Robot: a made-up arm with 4 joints.
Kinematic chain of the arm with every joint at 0, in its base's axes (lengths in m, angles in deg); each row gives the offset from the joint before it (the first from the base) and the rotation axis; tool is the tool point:
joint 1: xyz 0 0 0.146 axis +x
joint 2: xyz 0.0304 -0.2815 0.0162 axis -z
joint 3: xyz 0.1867 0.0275 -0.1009 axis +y
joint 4: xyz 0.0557 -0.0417 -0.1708 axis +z
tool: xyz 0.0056 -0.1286 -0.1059
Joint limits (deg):
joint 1: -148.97..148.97
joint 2: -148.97..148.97
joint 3: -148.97..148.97
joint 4: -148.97..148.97
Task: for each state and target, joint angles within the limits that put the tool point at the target. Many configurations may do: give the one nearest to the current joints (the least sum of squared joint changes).
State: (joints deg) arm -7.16 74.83 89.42 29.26
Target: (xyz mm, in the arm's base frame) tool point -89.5 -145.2 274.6
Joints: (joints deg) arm -29.77 89.37 139.22 33.09
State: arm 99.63 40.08 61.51 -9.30
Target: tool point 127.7 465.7 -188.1
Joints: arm 104.96 10.12 27.21 4.75
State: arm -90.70 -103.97 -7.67 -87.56
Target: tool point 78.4 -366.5 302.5
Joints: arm -87.56 -88.91 1.50 -78.23
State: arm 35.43 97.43 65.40 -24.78
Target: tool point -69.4 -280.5 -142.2
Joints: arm 0.43 85.13 35.57 -50.97
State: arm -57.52 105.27 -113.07 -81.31
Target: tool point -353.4 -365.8 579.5
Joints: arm -58.55 136.85 -102.99 -72.23
